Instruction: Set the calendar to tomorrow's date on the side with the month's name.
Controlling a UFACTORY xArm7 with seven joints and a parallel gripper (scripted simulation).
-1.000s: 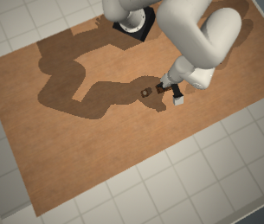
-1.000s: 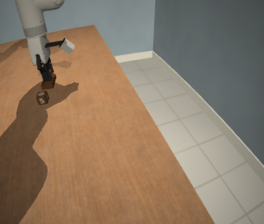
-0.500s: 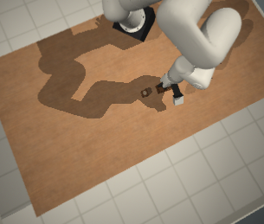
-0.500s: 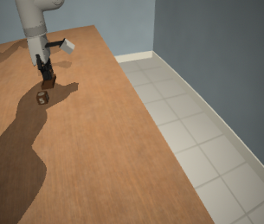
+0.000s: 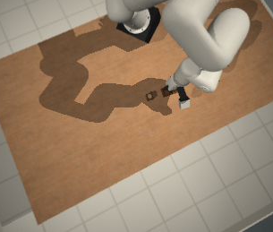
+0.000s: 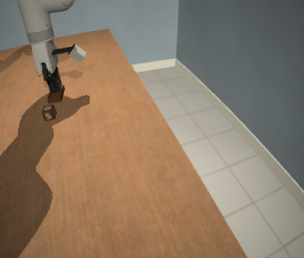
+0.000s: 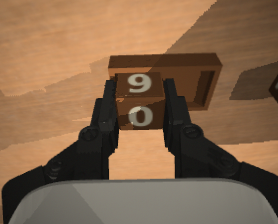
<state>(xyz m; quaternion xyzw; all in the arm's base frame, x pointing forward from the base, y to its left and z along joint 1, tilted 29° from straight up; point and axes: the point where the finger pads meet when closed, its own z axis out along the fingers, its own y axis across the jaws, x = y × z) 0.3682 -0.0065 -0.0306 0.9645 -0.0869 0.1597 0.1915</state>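
My gripper is now 10 mm past the brown wooden tray, 20 mm to the left of it and 30 mm above it. Round my hand: brown wooden cube 30 mm behind, 120 mm to the right, 20 mm below.
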